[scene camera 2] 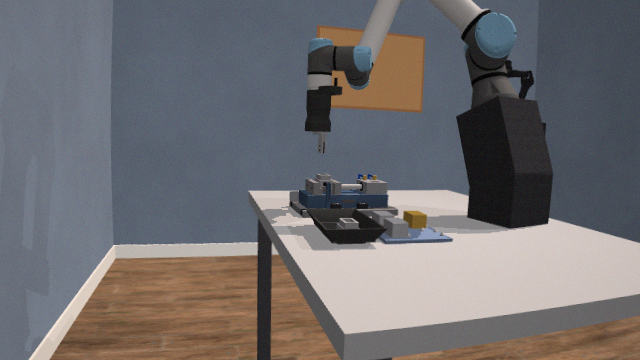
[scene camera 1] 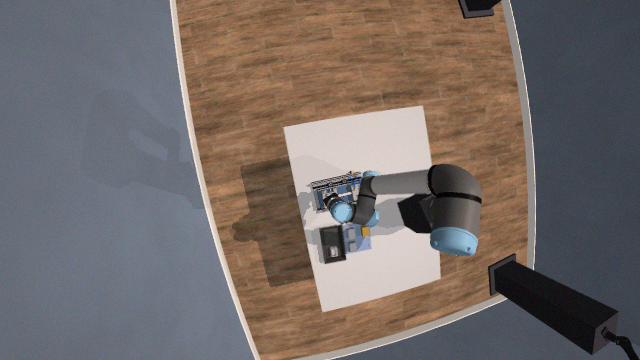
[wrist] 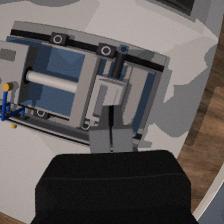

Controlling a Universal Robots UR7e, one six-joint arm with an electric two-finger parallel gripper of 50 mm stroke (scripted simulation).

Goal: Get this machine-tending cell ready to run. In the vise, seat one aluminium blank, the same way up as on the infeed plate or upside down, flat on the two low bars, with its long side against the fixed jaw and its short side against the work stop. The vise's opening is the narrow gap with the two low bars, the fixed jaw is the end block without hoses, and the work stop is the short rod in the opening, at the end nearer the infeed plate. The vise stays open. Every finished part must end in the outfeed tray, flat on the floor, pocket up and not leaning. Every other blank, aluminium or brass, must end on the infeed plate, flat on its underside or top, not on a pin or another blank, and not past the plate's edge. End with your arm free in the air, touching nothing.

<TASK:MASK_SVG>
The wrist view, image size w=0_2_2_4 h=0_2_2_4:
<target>my gripper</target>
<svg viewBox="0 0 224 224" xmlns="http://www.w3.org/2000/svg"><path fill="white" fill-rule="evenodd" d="M30 223L199 224L191 213L191 182L182 167L168 150L133 152L132 125L124 125L121 105L102 106L98 126L91 126L88 131L91 153L59 154L51 160L35 187L35 217Z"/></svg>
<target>grey finished part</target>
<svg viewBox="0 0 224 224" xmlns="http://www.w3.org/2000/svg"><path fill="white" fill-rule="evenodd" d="M126 82L98 74L86 118L99 122L103 105L120 105Z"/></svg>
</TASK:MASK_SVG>
